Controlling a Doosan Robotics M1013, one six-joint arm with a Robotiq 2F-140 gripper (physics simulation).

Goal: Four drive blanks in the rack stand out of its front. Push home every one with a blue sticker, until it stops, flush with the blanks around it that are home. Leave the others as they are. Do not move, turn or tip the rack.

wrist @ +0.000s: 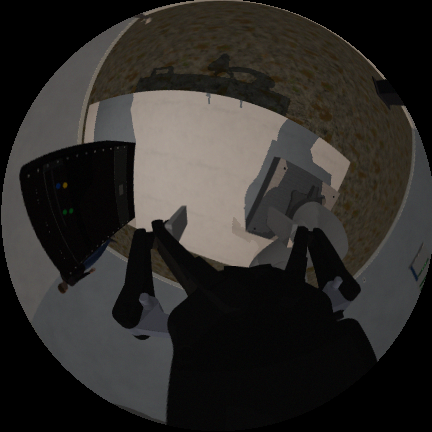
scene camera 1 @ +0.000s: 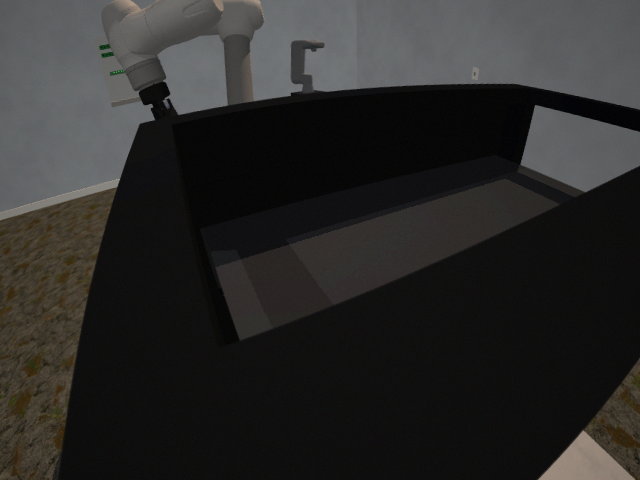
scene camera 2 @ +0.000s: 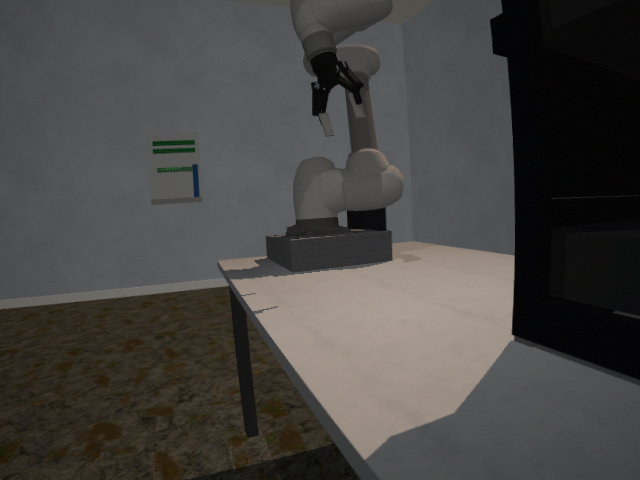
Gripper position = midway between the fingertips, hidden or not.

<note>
I see my gripper (scene camera 2: 344,127) and a black rack (scene camera 1: 359,277).
The black rack also shows in the wrist view (wrist: 85,192) and in scene camera 2 (scene camera 2: 566,73). My gripper shows as well in the wrist view (wrist: 227,214).
</note>
